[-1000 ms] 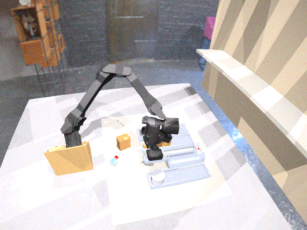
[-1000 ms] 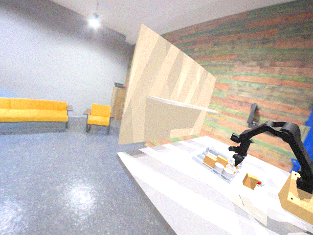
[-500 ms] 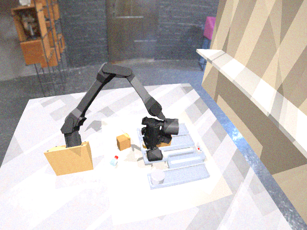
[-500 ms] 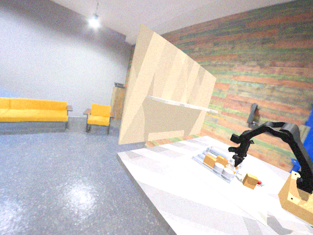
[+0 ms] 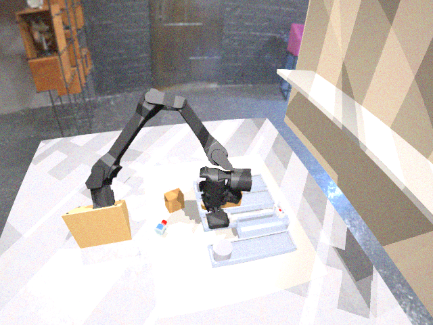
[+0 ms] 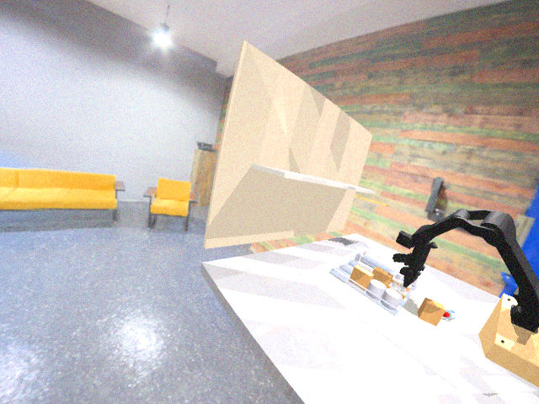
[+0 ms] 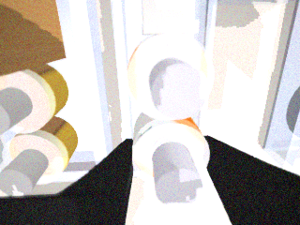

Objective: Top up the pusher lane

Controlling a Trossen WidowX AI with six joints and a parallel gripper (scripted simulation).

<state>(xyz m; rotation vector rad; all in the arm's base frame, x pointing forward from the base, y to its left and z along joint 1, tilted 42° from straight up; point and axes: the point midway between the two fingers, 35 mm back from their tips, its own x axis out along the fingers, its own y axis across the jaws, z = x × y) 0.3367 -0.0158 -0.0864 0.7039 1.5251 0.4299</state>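
My gripper tip is now 100 mm past the orange box and 120 mm to the right of it. The rest, counted from my gripper tip: red mark (220 mm ahead, 70 mm to the right, 40 mm above).
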